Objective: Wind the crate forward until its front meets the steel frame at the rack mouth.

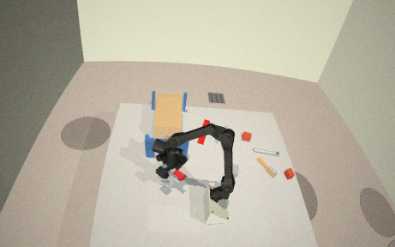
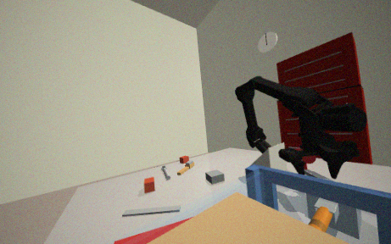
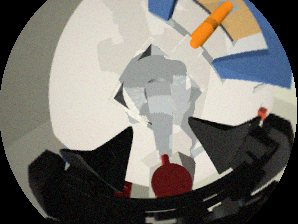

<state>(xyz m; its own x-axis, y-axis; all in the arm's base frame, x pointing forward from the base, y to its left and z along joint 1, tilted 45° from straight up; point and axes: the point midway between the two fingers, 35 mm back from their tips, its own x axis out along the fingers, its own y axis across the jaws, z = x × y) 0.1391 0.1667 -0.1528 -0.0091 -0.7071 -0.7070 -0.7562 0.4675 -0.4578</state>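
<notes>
The winch handle is 2 cm above my gripper tip, 1 cm to the right of it and 1 cm behind it. The rest, counted from my gripper tip: red knob: 5 cm above, 4 cm to the right, 4 cm behind; then blue frame: 19 cm ahead, 4 cm to the left, 2 cm above; then grey winch: 6 cm below, 2 cm to the left, 1 cm ahead.
</notes>
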